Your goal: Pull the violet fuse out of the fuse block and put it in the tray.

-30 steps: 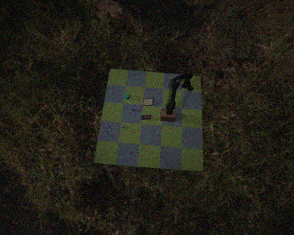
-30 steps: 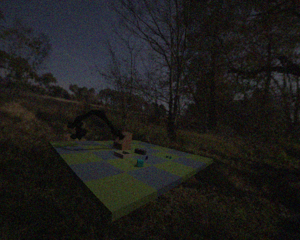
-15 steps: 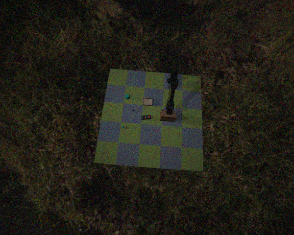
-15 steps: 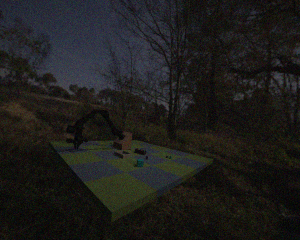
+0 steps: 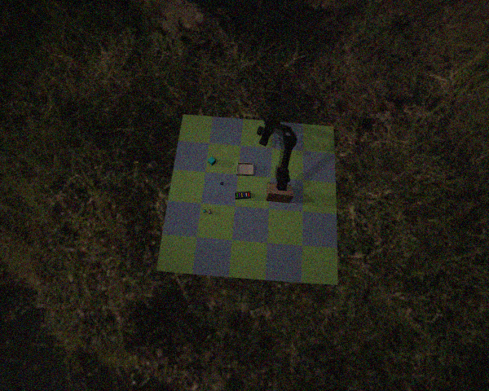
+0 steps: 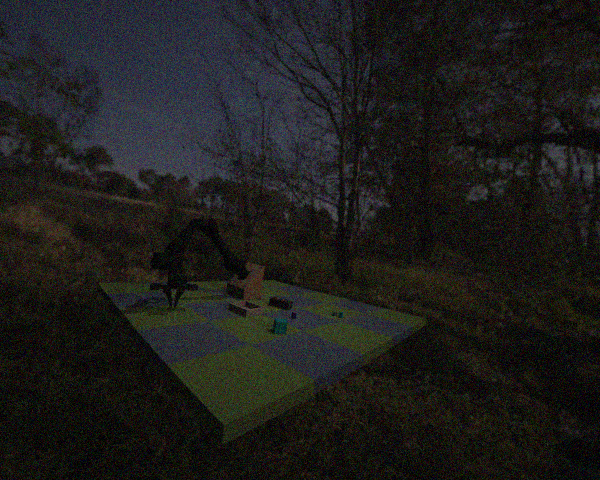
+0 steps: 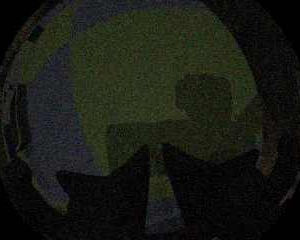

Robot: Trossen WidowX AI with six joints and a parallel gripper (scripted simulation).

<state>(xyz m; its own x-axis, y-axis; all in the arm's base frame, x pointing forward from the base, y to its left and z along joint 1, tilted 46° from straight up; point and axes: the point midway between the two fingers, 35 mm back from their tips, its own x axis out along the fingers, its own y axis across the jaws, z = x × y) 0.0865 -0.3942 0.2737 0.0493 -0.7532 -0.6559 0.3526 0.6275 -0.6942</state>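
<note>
Now: the violet fuse 490 mm to the left of my gripper tip, 200 mm ahead of it and 20 mm above it. The rest, counted from my gripper tip: small dark violet bit: 390 mm to the left, 340 mm ahead; then teal cube: 420 mm ahead, 200 mm to the left, 10 mm above; then pale tray: 270 mm to the left, 160 mm ahead, 10 mm below.
</note>
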